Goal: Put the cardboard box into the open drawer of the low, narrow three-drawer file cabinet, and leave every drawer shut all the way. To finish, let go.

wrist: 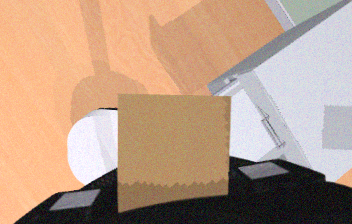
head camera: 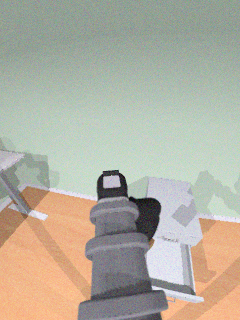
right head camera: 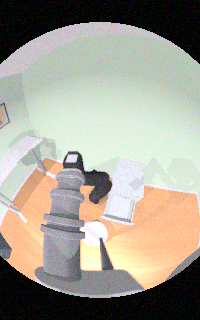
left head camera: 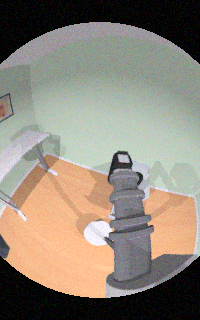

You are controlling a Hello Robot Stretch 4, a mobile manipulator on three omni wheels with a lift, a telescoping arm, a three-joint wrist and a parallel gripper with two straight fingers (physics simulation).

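Where they show: gripper, fingertip midpoint: [wrist: 168, 174] [right head camera: 100, 198]; robot's base, origin of the base link: [wrist: 116, 145] [right head camera: 93, 232] [left head camera: 97, 231].
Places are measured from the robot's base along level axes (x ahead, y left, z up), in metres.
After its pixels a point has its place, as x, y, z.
Note:
My gripper [wrist: 168, 174] {0.271, -0.087, 1.021} [right head camera: 96, 198] {0.271, -0.087, 1.021} is shut on the cardboard box [wrist: 174, 140] {0.299, -0.067, 1.071}, a plain brown box held between the fingers, high above the floor. The low white file cabinet [head camera: 169, 202] {0.707, -0.485, 0.617} [right head camera: 127, 172] {0.751, -0.477, 0.618} [wrist: 315, 65] {0.653, -0.351, 0.617} stands by the wall, to the right of the arm in the head view. One drawer [head camera: 167, 260] {0.353, -0.382, 0.363} [right head camera: 120, 207] {0.347, -0.374, 0.364} [wrist: 244, 122] {0.441, -0.365, 0.363} is pulled out below a closed front with a handle; whether it is the middle or bottom one I cannot tell. In the wrist view the box hides part of this drawer. The gripper is left of the cabinet.
A white table [head camera: 9, 159] {1.125, 0.958, 0.922} [left head camera: 25, 147] {0.850, 1.093, 0.922} [right head camera: 22, 152] {0.856, 1.072, 0.922} with metal legs stands at the left. The green wall [head camera: 120, 100] {1.200, -0.126, 1.359} runs behind the cabinet. A round white shape [left head camera: 97, 233] {-0.011, 0.007, 0.187} [right head camera: 94, 233] {-0.002, -0.020, 0.187} [wrist: 91, 145] {-0.015, 0.086, 0.187} shows low beside my arm. A framed picture [left head camera: 5, 107] {1.167, 1.707, 1.588} hangs at the far left.

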